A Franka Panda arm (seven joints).
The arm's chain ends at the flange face. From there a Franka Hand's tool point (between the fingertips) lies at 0.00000 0.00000 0.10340 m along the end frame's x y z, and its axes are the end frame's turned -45 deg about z.
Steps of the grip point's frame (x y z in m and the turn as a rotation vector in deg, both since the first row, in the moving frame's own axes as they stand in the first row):
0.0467 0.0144 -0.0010 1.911 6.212 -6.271
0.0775 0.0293 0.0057 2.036 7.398 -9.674
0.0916 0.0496 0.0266 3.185 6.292 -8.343
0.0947 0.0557 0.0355 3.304 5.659 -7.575
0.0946 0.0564 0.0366 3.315 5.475 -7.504
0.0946 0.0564 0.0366 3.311 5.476 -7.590
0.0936 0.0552 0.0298 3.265 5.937 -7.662
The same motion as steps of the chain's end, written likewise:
0.0383 -0.0122 -0.0003 5.744 3.041 -6.271
0.0697 -0.0216 0.0066 6.671 3.792 -9.674
0.0968 -0.0174 0.0274 6.701 2.197 -8.343
0.1041 -0.0160 0.0362 6.338 1.665 -7.575
0.1048 -0.0157 0.0372 6.215 1.527 -7.504
0.1048 -0.0157 0.0372 6.213 1.531 -7.590
0.1026 -0.0152 0.0305 6.507 1.889 -7.662

